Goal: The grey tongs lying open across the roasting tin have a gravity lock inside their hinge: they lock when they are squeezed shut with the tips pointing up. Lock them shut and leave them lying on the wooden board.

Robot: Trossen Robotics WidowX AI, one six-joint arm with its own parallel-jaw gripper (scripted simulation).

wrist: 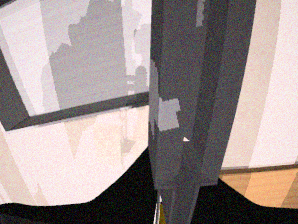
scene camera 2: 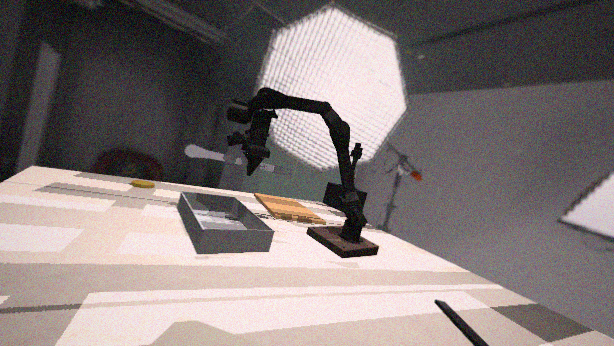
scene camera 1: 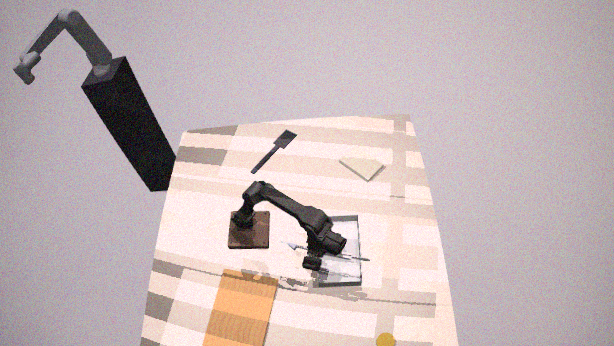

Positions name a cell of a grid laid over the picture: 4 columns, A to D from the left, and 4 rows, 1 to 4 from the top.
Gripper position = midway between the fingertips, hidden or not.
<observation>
I see my gripper (scene camera 2: B3), a pale square tile (scene camera 1: C2) and a wooden board (scene camera 2: B3).
My gripper is seen too in the wrist view (wrist: C3). The wrist view misses the pale square tile: it is out of frame.
</observation>
